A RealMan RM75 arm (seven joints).
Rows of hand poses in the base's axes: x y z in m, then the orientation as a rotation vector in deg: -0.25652 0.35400 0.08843 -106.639 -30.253 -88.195; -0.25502 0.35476 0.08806 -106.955 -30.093 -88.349; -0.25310 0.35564 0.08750 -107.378 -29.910 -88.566; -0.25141 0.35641 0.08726 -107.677 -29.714 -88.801; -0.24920 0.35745 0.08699 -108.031 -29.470 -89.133; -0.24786 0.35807 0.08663 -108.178 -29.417 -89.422; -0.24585 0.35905 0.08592 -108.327 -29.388 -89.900; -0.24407 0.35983 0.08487 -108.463 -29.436 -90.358; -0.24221 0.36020 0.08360 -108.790 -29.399 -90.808; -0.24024 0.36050 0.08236 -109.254 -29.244 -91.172; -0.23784 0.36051 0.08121 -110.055 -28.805 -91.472; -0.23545 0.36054 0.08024 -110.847 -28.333 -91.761; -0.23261 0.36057 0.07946 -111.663 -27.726 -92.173; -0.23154 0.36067 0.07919 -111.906 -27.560 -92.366; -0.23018 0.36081 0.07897 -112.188 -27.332 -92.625; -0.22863 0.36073 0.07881 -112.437 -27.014 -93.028; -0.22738 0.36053 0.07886 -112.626 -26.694 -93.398; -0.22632 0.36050 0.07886 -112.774 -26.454 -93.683; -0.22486 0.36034 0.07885 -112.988 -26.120 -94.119
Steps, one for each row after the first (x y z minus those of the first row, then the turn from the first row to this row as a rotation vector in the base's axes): 0.00150 0.00076 -0.00037 -0.153 0.050 -0.314; 0.00342 0.00164 -0.00093 -0.378 0.101 -0.726; 0.00511 0.00241 -0.00117 -0.516 0.104 -1.091; 0.00732 0.00345 -0.00144 -0.684 0.075 -1.557; 0.00866 0.00407 -0.00180 -0.811 -0.047 -1.810; 0.01067 0.00505 -0.00251 -0.992 -0.297 -2.156; 0.01245 0.00583 -0.00356 -1.204 -0.559 -2.450; 0.01431 0.00620 -0.00483 -1.497 -0.730 -2.873; 0.01628 0.00650 -0.00607 -1.799 -0.768 -3.370; 0.01868 0.00651 -0.00722 -2.159 -0.580 -4.127; 0.02107 0.00654 -0.00819 -2.495 -0.380 -4.887; 0.02391 0.00657 -0.00897 -2.802 -0.217 -5.785; 0.02498 0.00667 -0.00924 -2.917 -0.217 -6.083; 0.02634 0.00681 -0.00946 -3.039 -0.230 -6.463; 0.02789 0.00673 -0.00962 -3.121 -0.320 -6.944; 0.02914 0.00653 -0.00957 -3.156 -0.408 -7.377; 0.03020 0.00650 -0.00957 -3.188 -0.476 -7.709; 0.03166 0.00634 -0.00958 -3.248 -0.594 -8.197
